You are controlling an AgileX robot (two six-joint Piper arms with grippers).
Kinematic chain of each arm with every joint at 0, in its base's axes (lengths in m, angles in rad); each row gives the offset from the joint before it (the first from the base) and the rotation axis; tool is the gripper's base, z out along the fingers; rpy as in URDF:
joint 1: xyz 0 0 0.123 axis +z
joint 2: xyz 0 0 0 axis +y
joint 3: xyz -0.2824 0 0.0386 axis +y
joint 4: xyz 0.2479 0 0.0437 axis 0.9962 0 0.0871
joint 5: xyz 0 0 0 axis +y
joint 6: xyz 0.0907 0 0.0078 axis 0.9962 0 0.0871
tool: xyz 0 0 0 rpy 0 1.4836 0
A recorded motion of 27 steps. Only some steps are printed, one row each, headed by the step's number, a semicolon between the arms.
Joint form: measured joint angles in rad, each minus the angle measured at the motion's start. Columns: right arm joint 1, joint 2, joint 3, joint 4, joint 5, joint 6; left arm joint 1, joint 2, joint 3, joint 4, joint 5, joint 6.
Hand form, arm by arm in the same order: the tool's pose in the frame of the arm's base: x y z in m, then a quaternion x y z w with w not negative. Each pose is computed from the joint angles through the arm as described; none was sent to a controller.
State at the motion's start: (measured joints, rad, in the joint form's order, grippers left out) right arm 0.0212 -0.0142 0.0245 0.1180 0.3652 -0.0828; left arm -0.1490 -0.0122 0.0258 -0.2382 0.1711 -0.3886
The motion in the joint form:
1: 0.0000 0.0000 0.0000 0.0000 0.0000 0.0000; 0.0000 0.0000 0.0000 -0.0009 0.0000 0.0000
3: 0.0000 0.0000 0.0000 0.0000 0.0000 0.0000; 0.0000 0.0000 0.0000 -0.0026 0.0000 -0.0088
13: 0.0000 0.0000 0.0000 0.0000 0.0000 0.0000; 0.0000 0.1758 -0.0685 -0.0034 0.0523 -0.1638
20: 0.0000 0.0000 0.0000 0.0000 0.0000 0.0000; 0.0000 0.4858 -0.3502 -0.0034 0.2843 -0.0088
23: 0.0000 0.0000 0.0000 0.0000 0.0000 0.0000; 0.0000 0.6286 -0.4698 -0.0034 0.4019 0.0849
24: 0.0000 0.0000 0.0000 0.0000 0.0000 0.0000; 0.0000 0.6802 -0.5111 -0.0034 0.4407 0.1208
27: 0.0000 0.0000 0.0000 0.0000 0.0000 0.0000; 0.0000 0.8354 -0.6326 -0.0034 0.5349 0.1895
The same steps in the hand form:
1: 0.0525 0.0050 0.1730 -0.01008 0.80051 0.03141 0.59840; 0.0550 -0.0120 0.1899 -0.16078 0.72139 -0.26776 0.61810
3: 0.0525 0.0050 0.1730 -0.01008 0.80051 0.03141 0.59840; 0.0550 -0.0120 0.1899 -0.16445 0.72054 -0.27110 0.61667
13: 0.0525 0.0050 0.1730 -0.01008 0.80051 0.03141 0.59840; 0.0656 -0.0148 0.1979 -0.23269 0.75484 -0.29550 0.53736
20: 0.0525 0.0050 0.1730 -0.01008 0.80051 0.03141 0.59840; 0.0946 -0.0239 0.2485 -0.17271 0.84327 -0.23115 0.45347
23: 0.0525 0.0050 0.1730 -0.01008 0.80051 0.03141 0.59840; 0.1126 -0.0289 0.2639 -0.13079 0.88368 -0.19880 0.40308
24: 0.0525 0.0050 0.1730 -0.01008 0.80051 0.03141 0.59840; 0.1200 -0.0307 0.2684 -0.11405 0.89643 -0.18784 0.38487
27: 0.0525 0.0050 0.1730 -0.01008 0.80051 0.03141 0.59840; 0.1453 -0.0361 0.2799 -0.08064 0.92459 -0.16614 0.33320

